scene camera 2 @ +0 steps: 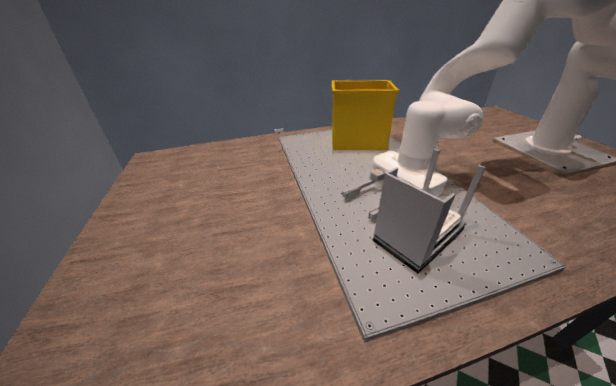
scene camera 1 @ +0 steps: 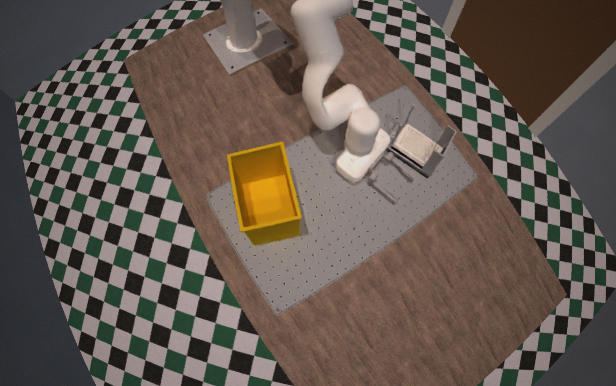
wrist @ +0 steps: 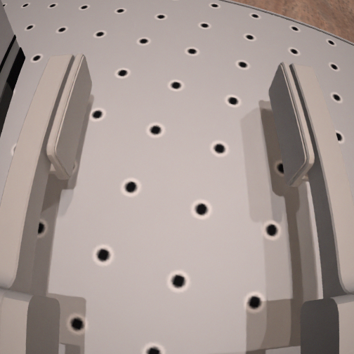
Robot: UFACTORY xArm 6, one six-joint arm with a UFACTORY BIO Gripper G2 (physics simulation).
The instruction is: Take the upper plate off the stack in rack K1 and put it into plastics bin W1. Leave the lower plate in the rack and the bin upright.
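Frame: origin at the arm's base, x left, y back, z up, level; metres.
Seen in the pictures: hand, its tool point: (scene camera 2: pixel 364 201) (scene camera 1: pixel 399 185); arm's base, origin of its link: (scene camera 2: pixel 547 146) (scene camera 1: pixel 244 41).
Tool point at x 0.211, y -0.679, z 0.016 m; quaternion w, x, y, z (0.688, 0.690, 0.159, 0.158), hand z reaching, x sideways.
Note:
Offsets run from my tool point to a thing's top centre. Level surfaces: height alone.
Rack K1 @(dz +0.131, dx +0.095, dy +0.082 m) (scene camera 1: pixel 446 140) (scene camera 2: pixel 412 217) stands upright, with one tall grey wall and thin posts; its dark edge shows at the left of the wrist view. A whitish plate @(dz +0.031, dx +0.100, dy +0.073 m) (scene camera 1: pixel 415 144) (scene camera 2: pixel 451 220) lies flat in it on top of the stack; the lower plate is mostly hidden and hard to make out. Yellow plastics bin W1 @(dz +0.164, dx -0.336, dy +0.081 m) (scene camera 1: pixel 273 234) (scene camera 2: pixel 361 120) stands upright, and its visible inside holds no plate. My gripper (scene camera 1: pixel 403 190) (scene camera 2: pixel 358 206) (wrist: pixel 180 120) is shut and empty, low over the board beside the rack; its pads stand apart even so.
A grey perforated board @(dz -0.016 m) (scene camera 1: pixel 345 225) (scene camera 2: pixel 470 285) lies under the rack and bin, on a wooden table @(dz -0.029 m) (scene camera 1: pixel 425 280) (scene camera 2: pixel 200 240). The rack's posts rise close to my wrist in scene camera 2. The arm's base plate (scene camera 1: pixel 220 45) (scene camera 2: pixel 570 162) is bolted down behind.

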